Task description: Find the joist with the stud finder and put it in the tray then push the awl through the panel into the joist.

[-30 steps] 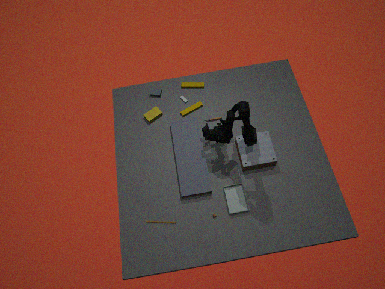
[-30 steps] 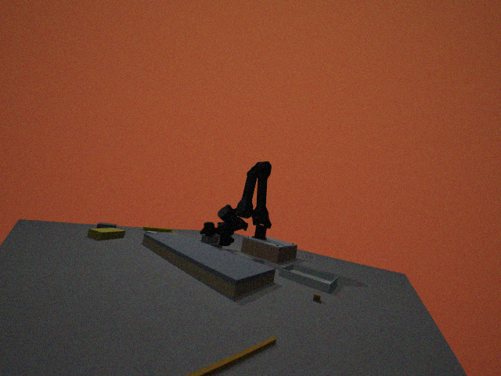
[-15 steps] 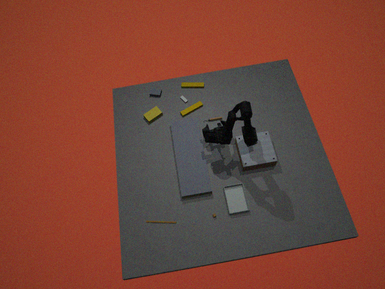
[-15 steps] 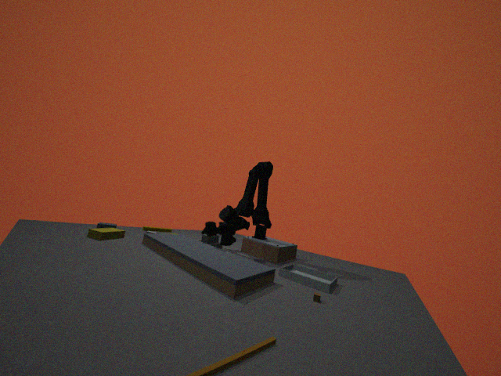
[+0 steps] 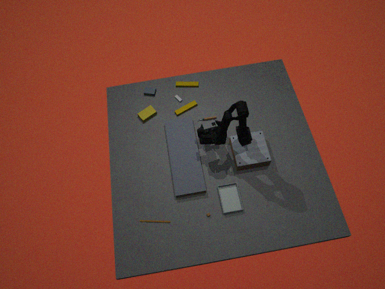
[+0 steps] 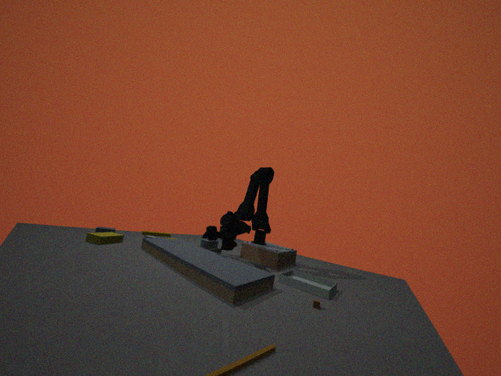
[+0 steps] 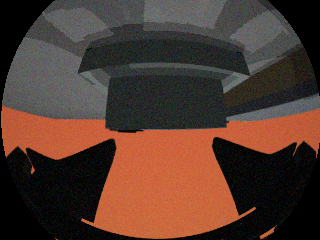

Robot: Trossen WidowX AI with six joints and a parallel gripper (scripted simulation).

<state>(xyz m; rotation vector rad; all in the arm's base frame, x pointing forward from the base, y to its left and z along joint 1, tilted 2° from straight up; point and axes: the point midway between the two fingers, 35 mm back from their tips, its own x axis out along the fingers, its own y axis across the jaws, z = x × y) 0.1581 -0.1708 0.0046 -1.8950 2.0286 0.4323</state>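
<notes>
The stud finder is 30 mm below my gripper tip, 10 mm to the left of it and 10 mm behind it. From my gripper tip the other things lie so: white piece: 300 mm to the right, 110 mm ahead, 60 mm below; then awl: 70 mm to the right, 60 mm below; then tray: 490 mm to the left, 60 mm below, 60 mm ahead.
</notes>
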